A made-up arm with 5 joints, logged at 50 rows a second.
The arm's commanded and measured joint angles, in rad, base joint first. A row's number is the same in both.
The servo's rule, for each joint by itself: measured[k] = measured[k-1] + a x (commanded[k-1-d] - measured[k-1]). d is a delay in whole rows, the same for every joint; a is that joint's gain. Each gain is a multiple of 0.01, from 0.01 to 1. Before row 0 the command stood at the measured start. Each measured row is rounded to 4 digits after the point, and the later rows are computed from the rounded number. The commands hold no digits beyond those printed.
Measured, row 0:
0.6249, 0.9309, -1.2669, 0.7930, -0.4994
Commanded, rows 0 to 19:
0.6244, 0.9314, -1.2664, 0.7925, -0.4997
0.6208, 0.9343, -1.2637, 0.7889, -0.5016
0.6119, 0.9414, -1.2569, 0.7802, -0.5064
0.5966, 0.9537, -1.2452, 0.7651, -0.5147
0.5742, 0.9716, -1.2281, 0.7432, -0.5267
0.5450, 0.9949, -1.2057, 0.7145, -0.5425
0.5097, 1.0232, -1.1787, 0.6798, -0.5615
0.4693, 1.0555, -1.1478, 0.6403, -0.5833
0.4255, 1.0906, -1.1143, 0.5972, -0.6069
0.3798, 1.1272, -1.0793, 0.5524, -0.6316
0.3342, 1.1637, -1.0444, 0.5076, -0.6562
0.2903, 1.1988, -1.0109, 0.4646, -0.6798
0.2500, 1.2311, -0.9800, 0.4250, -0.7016
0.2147, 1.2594, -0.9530, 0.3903, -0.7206
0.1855, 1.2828, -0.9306, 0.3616, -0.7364
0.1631, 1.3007, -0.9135, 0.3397, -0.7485
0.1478, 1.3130, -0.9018, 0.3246, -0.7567
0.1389, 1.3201, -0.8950, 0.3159, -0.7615
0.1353, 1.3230, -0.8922, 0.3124, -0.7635
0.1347, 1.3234, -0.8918, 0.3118, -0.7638
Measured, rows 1 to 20:
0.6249, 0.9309, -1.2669, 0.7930, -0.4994
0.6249, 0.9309, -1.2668, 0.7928, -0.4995
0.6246, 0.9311, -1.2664, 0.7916, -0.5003
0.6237, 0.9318, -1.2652, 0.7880, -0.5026
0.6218, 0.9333, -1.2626, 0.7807, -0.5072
0.6185, 0.9360, -1.2581, 0.7687, -0.5146
0.6134, 0.9401, -1.2513, 0.7514, -0.5252
0.6061, 0.9459, -1.2419, 0.7285, -0.5390
0.5965, 0.9536, -1.2297, 0.7003, -0.5558
0.5845, 0.9632, -1.2147, 0.6673, -0.5752
0.5702, 0.9747, -1.1971, 0.6305, -0.5966
0.5537, 0.9879, -1.1772, 0.5912, -0.6192
0.5353, 1.0027, -1.1556, 0.5507, -0.6422
0.5153, 1.0187, -1.1328, 0.5105, -0.6648
0.4943, 1.0355, -1.1094, 0.4720, -0.6860
0.4727, 1.0528, -1.0862, 0.4367, -0.7052
0.4510, 1.0702, -1.0637, 0.4057, -0.7217
0.4298, 1.0872, -1.0427, 0.3797, -0.7350
0.4094, 1.1035, -1.0235, 0.3593, -0.7451
0.3902, 1.1189, -1.0064, 0.3443, -0.7521
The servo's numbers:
d 1
a 0.07 0.07 0.13 0.32 0.38

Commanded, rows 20 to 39:
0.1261, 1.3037, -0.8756, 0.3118, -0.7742
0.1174, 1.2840, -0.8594, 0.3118, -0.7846
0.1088, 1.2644, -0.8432, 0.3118, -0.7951
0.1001, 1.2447, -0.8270, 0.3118, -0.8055
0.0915, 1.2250, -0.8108, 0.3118, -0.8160
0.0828, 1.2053, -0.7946, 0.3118, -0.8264
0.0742, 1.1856, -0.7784, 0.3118, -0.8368
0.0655, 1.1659, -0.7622, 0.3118, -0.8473
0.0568, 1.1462, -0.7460, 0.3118, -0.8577
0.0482, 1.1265, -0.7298, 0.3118, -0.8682
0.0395, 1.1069, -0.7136, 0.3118, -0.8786
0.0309, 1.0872, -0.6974, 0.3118, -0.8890
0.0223, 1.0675, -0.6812, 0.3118, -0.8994
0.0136, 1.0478, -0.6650, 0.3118, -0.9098
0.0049, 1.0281, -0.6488, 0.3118, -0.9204
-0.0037, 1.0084, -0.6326, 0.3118, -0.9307
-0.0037, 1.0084, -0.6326, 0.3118, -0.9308
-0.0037, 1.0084, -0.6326, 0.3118, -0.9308
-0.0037, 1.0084, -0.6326, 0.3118, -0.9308
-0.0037, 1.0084, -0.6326, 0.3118, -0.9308
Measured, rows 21 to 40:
0.3723, 1.1332, -0.9915, 0.3339, -0.7565
0.3551, 1.1451, -0.9764, 0.3268, -0.7632
0.3385, 1.1548, -0.9612, 0.3220, -0.7713
0.3224, 1.1625, -0.9459, 0.3187, -0.7803
0.3068, 1.1683, -0.9304, 0.3165, -0.7899
0.2917, 1.1723, -0.9149, 0.3150, -0.7998
0.2771, 1.1746, -0.8993, 0.3140, -0.8099
0.2629, 1.1754, -0.8836, 0.3133, -0.8201
0.2491, 1.1747, -0.8678, 0.3128, -0.8304
0.2356, 1.1727, -0.8520, 0.3125, -0.8408
0.2225, 1.1695, -0.8361, 0.3123, -0.8512
0.2097, 1.1651, -0.8202, 0.3121, -0.8616
0.1972, 1.1596, -0.8042, 0.3120, -0.8720
0.1850, 1.1532, -0.7882, 0.3119, -0.8824
0.1730, 1.1458, -0.7722, 0.3119, -0.8928
0.1612, 1.1376, -0.7562, 0.3119, -0.9033
0.1497, 1.1286, -0.7401, 0.3119, -0.9137
0.1390, 1.1202, -0.7261, 0.3119, -0.9202
0.1290, 1.1124, -0.7139, 0.3119, -0.9242
0.1197, 1.1051, -0.7033, 0.3119, -0.9267

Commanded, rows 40 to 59:
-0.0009, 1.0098, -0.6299, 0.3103, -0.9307
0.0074, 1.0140, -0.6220, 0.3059, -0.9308
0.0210, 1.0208, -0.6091, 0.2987, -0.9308
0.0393, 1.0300, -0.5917, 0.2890, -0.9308
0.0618, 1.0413, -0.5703, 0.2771, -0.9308
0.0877, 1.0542, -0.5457, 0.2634, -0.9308
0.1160, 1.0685, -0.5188, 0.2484, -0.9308
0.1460, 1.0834, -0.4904, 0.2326, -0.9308
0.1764, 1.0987, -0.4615, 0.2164, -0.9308
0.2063, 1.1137, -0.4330, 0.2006, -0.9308
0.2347, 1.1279, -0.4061, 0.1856, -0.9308
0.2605, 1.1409, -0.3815, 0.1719, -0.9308
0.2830, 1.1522, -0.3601, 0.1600, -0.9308
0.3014, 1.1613, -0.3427, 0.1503, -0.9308
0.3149, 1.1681, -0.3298, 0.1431, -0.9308
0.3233, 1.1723, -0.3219, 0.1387, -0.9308
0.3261, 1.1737, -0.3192, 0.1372, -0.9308
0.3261, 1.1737, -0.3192, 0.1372, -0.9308
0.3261, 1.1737, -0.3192, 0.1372, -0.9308
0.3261, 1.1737, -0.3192, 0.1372, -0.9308
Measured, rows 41 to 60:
0.1111, 1.0983, -0.6941, 0.3119, -0.9283
0.1033, 1.0921, -0.6858, 0.3114, -0.9292
0.0966, 1.0866, -0.6775, 0.3096, -0.9298
0.0913, 1.0820, -0.6686, 0.3061, -0.9302
0.0877, 1.0784, -0.6586, 0.3006, -0.9304
0.0859, 1.0758, -0.6471, 0.2931, -0.9306
0.0860, 1.0743, -0.6339, 0.2836, -0.9307
0.0881, 1.0739, -0.6189, 0.2723, -0.9307
0.0922, 1.0746, -0.6022, 0.2596, -0.9307
0.0981, 1.0763, -0.5839, 0.2458, -0.9307
0.1057, 1.0789, -0.5643, 0.2313, -0.9307
0.1147, 1.0823, -0.5437, 0.2167, -0.9307
0.1249, 1.0864, -0.5226, 0.2024, -0.9307
0.1360, 1.0910, -0.5015, 0.1888, -0.9307
0.1476, 1.0959, -0.4809, 0.1765, -0.9307
0.1593, 1.1010, -0.4613, 0.1658, -0.9307
0.1708, 1.1060, -0.4432, 0.1571, -0.9307
0.1817, 1.1107, -0.4271, 0.1507, -0.9307
0.1918, 1.1151, -0.4131, 0.1464, -0.9307
0.2012, 1.1192, -0.4009, 0.1435, -0.9307

